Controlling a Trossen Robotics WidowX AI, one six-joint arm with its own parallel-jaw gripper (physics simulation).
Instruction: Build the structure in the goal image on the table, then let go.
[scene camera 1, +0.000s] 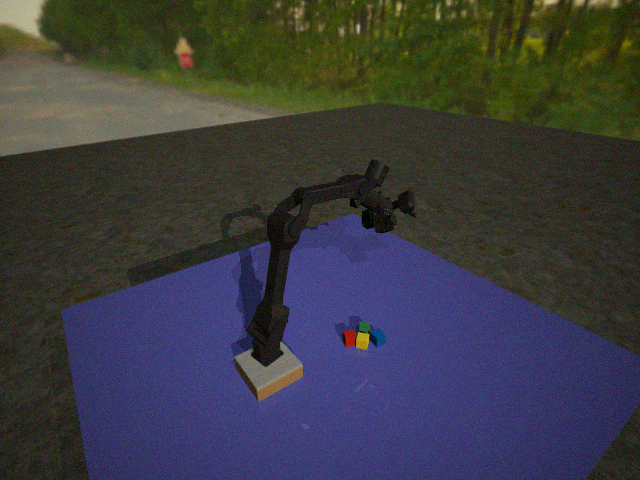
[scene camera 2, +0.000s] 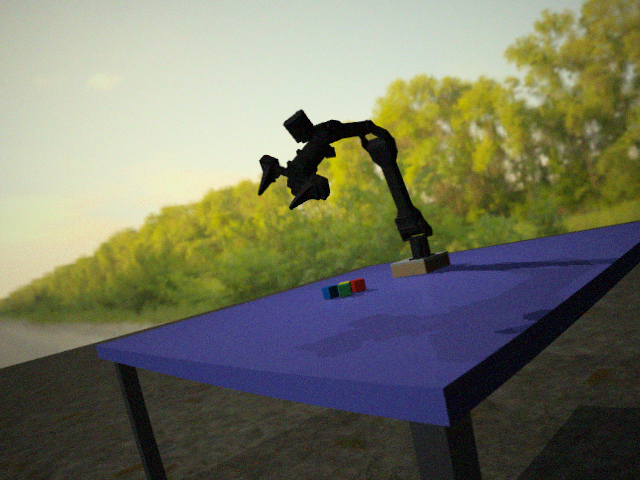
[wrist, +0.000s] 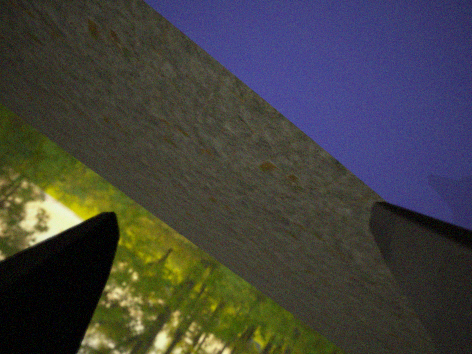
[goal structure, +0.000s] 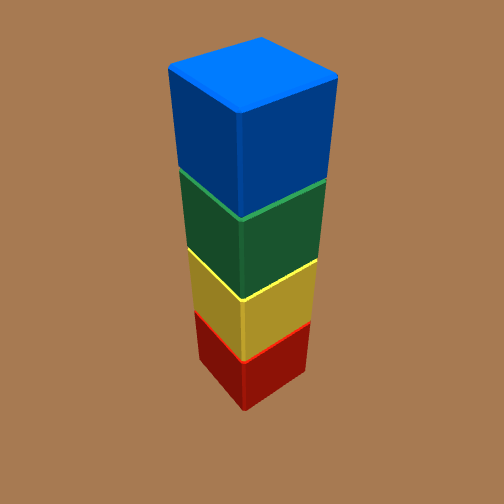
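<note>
Four small cubes lie close together on the blue table (scene camera 1: 465, 392) (scene camera 2: 258, 330). The red cube (scene camera 1: 349, 338) (scene camera 2: 358, 285) is at one end and the blue cube (scene camera 1: 378, 337) (scene camera 2: 330, 292) at the other, turned at an angle. The yellow cube (scene camera 1: 362, 341) is between them at the front in the first scene view, with the green cube (scene camera 1: 364, 327) (scene camera 2: 344, 289) behind it. The green cube mostly or wholly hides the yellow one in the second scene view. I cannot tell which cubes touch. My gripper (scene camera 1: 399, 223) (scene camera 2: 275, 201) (wrist: 246, 219) is open and empty, high above the table and away from the cubes.
The arm's base block (scene camera 1: 279, 381) (scene camera 2: 409, 268) stands on the table near the red cube. The wrist view shows the table edge running diagonally, with ground and trees beyond. The arm's shadow falls on the table.
</note>
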